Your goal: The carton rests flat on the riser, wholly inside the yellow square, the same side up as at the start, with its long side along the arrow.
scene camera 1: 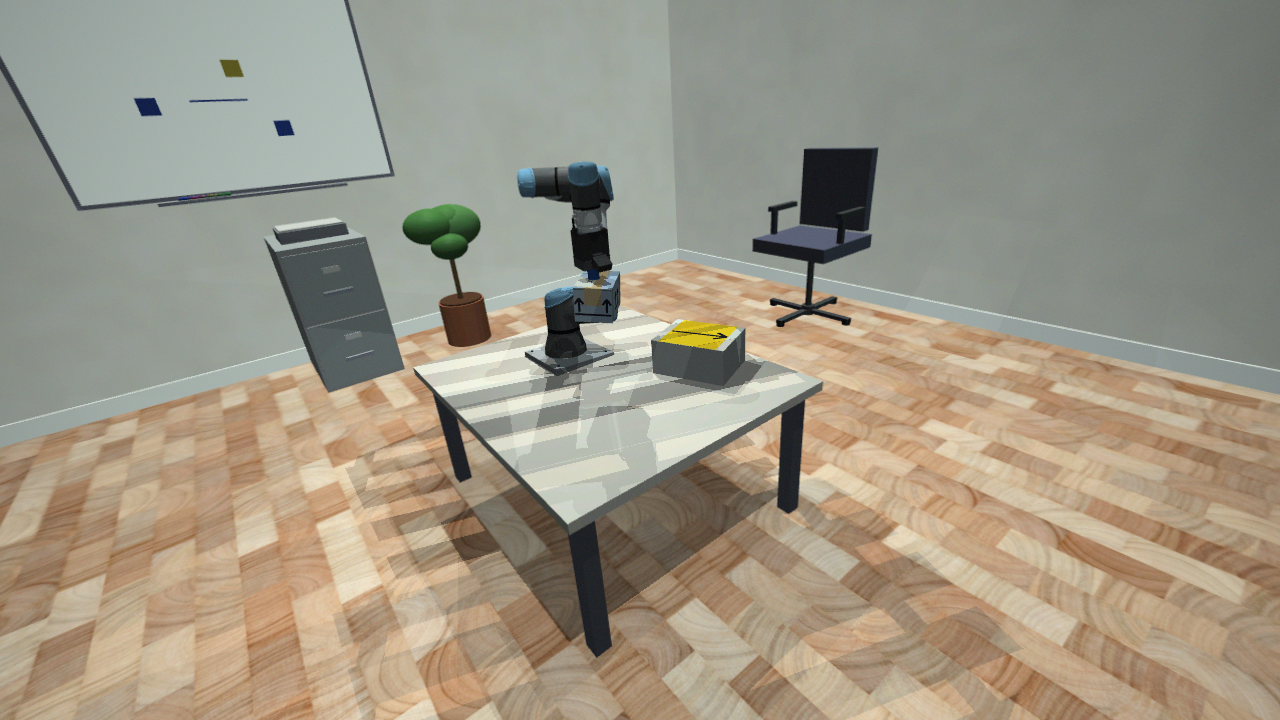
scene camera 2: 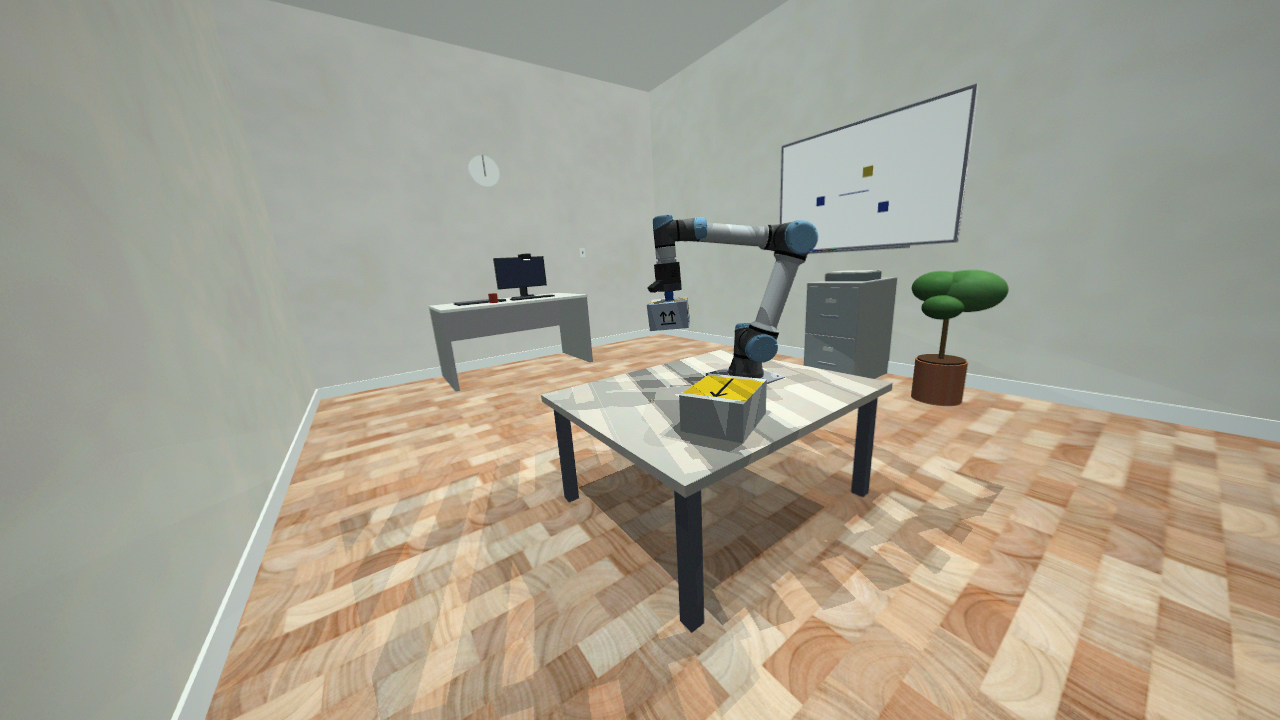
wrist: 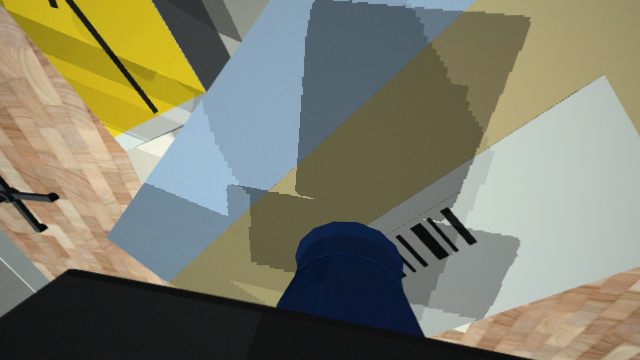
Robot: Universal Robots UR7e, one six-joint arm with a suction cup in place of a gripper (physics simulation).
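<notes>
A light-blue carton point(scene camera 1: 596, 305) point(scene camera 2: 668, 315) point(wrist: 260, 100) hangs in the air from my suction cup point(scene camera 1: 592, 274) point(scene camera 2: 668, 295) point(wrist: 350, 250), which is shut on its top face. The top bears a tan tape stripe and a white label with a barcode. The up arrows on its sides point upward, and it looks about level. It is beyond the arm's base in the first scene view and apart from the riser. The grey riser point(scene camera 1: 684, 360) point(scene camera 2: 707, 417) stands on the table. The yellow square point(scene camera 1: 693, 340) point(scene camera 2: 742, 383) point(wrist: 115, 40) with a black arrow lies on its top, uncovered.
The table point(scene camera 1: 572, 488) point(scene camera 2: 617, 429) carries the arm's base point(scene camera 1: 565, 344) point(scene camera 2: 745, 362) beside the riser. Around it stand an office chair point(scene camera 1: 812, 240), a potted plant point(scene camera 1: 465, 319) point(scene camera 2: 938, 380), a filing cabinet point(scene camera 1: 340, 308) point(scene camera 2: 848, 326) and a desk point(scene camera 2: 510, 320) with a monitor.
</notes>
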